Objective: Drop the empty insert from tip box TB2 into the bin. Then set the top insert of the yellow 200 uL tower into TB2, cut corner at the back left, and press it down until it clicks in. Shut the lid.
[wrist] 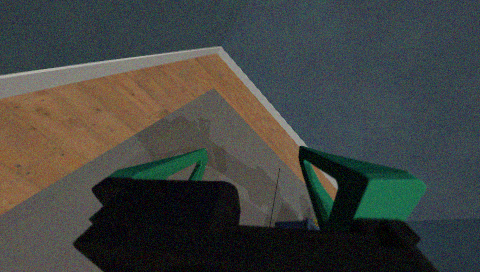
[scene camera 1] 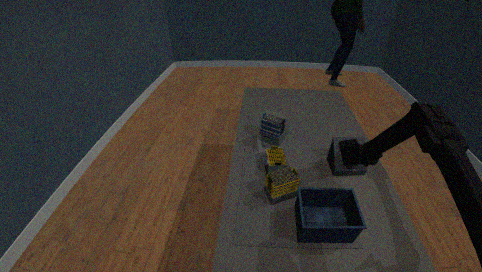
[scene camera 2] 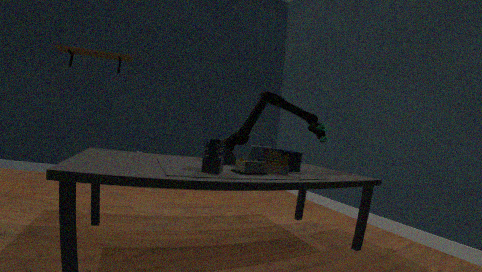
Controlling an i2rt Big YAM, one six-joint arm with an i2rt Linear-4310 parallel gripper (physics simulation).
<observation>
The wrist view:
my gripper: 250,152
grey mat: 290,203
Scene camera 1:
blue-grey insert tower: 272,129, on the grey mat
blue bin: 323,215
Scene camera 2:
blue-grey insert tower: 214,149
tip box: 244,168
</observation>
